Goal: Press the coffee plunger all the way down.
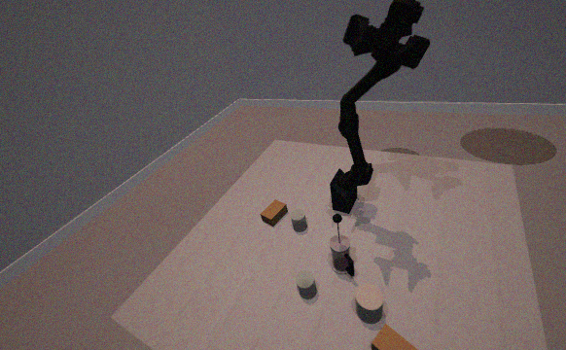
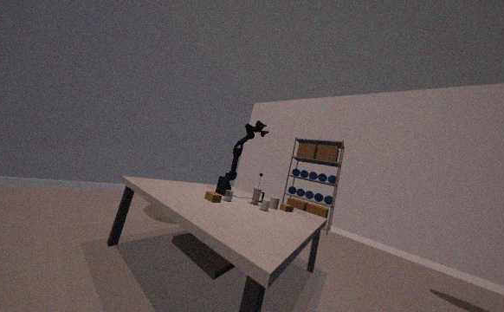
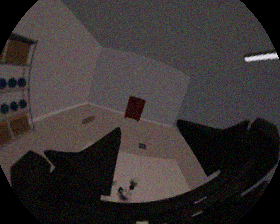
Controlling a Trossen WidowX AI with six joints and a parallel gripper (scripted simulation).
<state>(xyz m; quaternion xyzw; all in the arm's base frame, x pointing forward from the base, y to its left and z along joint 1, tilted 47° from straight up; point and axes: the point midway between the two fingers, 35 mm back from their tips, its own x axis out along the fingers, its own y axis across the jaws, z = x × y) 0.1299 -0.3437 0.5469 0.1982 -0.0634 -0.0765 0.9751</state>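
Right now the coffee press is 100 mm ahead of my gripper tip, 80 mm to the right of it and 600 mm below it.
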